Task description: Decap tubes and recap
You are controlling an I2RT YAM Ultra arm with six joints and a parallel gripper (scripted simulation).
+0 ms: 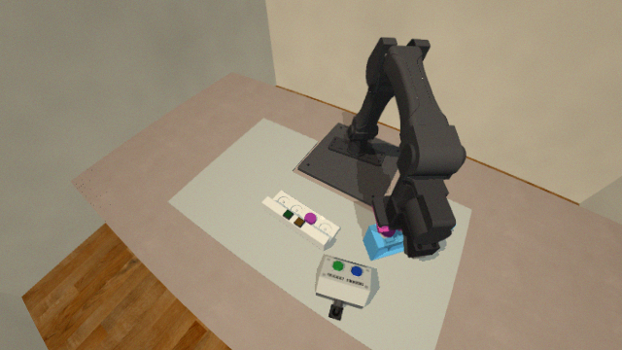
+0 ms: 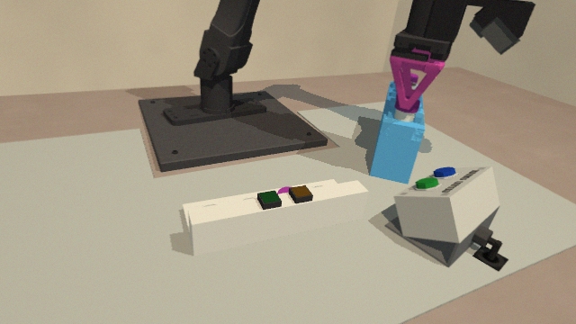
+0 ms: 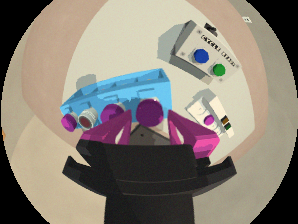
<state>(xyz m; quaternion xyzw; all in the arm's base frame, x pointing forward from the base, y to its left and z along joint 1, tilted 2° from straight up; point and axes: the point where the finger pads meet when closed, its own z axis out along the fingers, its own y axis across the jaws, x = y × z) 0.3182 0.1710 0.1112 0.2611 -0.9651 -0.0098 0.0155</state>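
My gripper is now 110 mm short of the green ready key, 80 mm to the left of it and 60 mm above it. Round my hand: blue cycle key: 110 mm ahead, 60 mm below, 30 mm to the right.
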